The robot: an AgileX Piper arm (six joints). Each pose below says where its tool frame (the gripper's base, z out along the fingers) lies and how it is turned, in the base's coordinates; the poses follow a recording.
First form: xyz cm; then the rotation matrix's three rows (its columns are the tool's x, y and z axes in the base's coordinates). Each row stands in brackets.
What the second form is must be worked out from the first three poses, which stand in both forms.
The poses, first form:
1: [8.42, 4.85, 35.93], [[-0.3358, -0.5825, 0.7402], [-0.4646, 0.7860, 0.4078], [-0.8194, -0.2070, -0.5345]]
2: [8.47, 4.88, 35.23], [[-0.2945, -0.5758, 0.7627], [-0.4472, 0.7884, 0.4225], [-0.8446, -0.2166, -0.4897]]
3: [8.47, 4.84, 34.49], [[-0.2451, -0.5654, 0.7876], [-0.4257, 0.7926, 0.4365], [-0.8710, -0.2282, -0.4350]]
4: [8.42, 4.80, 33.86], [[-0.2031, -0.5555, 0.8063], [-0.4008, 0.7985, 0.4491], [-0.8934, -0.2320, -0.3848]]
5: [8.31, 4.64, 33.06], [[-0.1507, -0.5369, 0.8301], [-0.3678, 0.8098, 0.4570], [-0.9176, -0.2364, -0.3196]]
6: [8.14, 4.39, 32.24], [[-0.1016, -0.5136, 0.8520], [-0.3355, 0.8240, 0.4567], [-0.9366, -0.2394, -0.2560]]
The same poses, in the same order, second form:
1: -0.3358, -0.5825, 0.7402, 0.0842; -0.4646, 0.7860, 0.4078, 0.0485; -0.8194, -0.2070, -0.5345, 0.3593; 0, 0, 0, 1
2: -0.2945, -0.5758, 0.7627, 0.0847; -0.4472, 0.7884, 0.4225, 0.0488; -0.8446, -0.2166, -0.4897, 0.3523; 0, 0, 0, 1
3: -0.2451, -0.5654, 0.7876, 0.0847; -0.4257, 0.7926, 0.4365, 0.0484; -0.8710, -0.2282, -0.4350, 0.3449; 0, 0, 0, 1
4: -0.2031, -0.5555, 0.8063, 0.0842; -0.4008, 0.7985, 0.4491, 0.0480; -0.8934, -0.2320, -0.3848, 0.3386; 0, 0, 0, 1
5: -0.1507, -0.5369, 0.8301, 0.0831; -0.3678, 0.8098, 0.4570, 0.0464; -0.9176, -0.2364, -0.3196, 0.3306; 0, 0, 0, 1
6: -0.1016, -0.5136, 0.8520, 0.0814; -0.3355, 0.8240, 0.4567, 0.0439; -0.9366, -0.2394, -0.2560, 0.3224; 0, 0, 0, 1
